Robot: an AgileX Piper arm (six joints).
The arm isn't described. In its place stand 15 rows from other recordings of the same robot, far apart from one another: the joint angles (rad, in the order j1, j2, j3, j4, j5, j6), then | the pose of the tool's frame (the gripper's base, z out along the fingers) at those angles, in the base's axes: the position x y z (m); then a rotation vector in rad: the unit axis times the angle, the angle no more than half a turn.
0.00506, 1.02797, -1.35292, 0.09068, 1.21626, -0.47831 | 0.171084, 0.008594, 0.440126, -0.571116, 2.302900, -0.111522
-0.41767, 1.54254, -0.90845, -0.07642, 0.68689, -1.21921 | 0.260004, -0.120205, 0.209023, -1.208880, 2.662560, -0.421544
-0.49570, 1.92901, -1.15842, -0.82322, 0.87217, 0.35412 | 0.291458, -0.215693, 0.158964, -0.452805, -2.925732, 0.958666
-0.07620, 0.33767, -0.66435, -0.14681, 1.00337, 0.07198 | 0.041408, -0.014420, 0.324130, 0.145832, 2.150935, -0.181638
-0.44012, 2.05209, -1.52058, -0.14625, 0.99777, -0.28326 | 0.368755, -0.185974, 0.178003, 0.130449, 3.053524, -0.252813
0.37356, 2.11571, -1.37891, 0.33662, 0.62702, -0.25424 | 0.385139, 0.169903, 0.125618, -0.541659, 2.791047, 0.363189
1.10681, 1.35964, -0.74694, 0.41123, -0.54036, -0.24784 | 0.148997, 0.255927, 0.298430, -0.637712, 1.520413, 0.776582
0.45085, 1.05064, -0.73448, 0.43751, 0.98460, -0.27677 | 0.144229, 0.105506, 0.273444, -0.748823, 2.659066, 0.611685
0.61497, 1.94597, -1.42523, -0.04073, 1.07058, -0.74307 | 0.314127, 0.217901, 0.195486, -1.954179, 2.376474, -0.062442
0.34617, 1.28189, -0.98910, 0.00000, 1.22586, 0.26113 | 0.206155, 0.074359, 0.284915, -0.127860, 3.005254, 0.062767
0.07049, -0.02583, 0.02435, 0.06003, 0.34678, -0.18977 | 0.052232, 0.005548, 0.175244, -0.200269, 1.817336, -0.025618
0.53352, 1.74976, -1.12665, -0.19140, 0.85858, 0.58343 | 0.292261, 0.157407, 0.196374, -0.091049, 2.908277, -0.056613
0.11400, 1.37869, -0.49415, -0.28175, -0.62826, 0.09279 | 0.259689, 0.044701, 0.226741, -0.338230, 1.725200, 0.127401
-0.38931, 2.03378, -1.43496, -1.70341, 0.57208, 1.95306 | 0.407031, -0.219767, 0.223051, 0.939468, 1.751357, -0.669875
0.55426, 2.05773, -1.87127, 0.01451, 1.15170, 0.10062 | 0.379084, 0.236065, 0.265161, -0.633130, 2.767072, 0.166348
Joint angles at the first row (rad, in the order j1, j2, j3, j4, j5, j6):
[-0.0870, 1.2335, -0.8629, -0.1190, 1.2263, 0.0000]
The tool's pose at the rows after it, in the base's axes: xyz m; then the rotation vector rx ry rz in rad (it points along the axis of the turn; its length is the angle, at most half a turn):
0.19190, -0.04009, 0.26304, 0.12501, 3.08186, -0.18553
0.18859, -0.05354, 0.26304, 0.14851, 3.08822, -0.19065
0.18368, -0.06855, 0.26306, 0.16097, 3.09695, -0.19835
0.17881, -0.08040, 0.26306, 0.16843, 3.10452, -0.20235
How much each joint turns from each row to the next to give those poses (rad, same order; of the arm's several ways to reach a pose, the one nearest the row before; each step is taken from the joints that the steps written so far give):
[-0.0664, 0.0000, 0.0000, -0.0017, -0.0017, -0.0349]
[-0.0706, 0.0000, 0.0000, 0.0000, 0.0000, -0.0556]
[-0.0799, 0.0000, 0.0000, -0.0017, 0.0000, -0.0715]
[-0.0652, 0.0000, 0.0000, -0.0004, 0.0000, -0.0606]

